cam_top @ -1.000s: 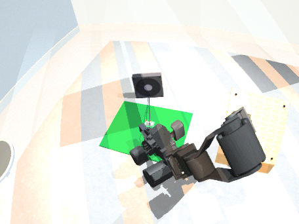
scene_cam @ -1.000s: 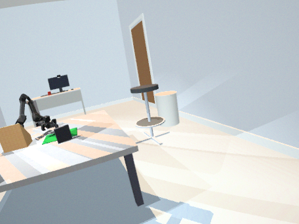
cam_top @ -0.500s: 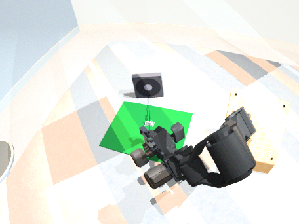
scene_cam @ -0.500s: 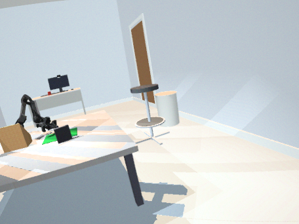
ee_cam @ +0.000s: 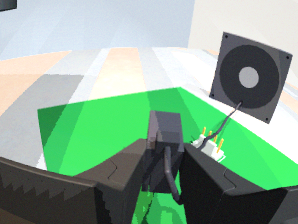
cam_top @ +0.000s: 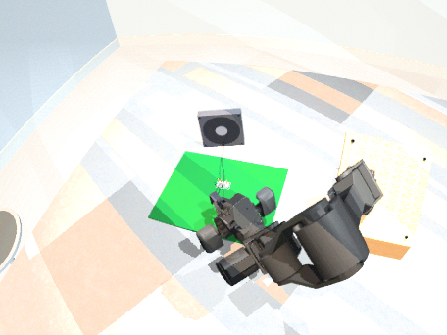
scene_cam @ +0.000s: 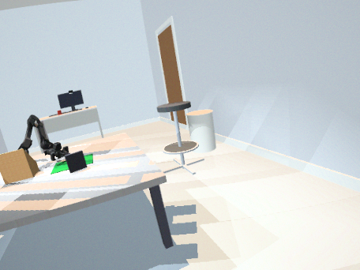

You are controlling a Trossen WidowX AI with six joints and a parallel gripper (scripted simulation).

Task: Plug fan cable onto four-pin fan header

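Now: gripper tip 30 mm short of the green board, 60 mm to the left of it and 70 mm above it. The rest, counted from my gripper tip: dark fan plug 10 mm ahead, 10 mm below; fan 80 mm ahead, 230 mm to the right.
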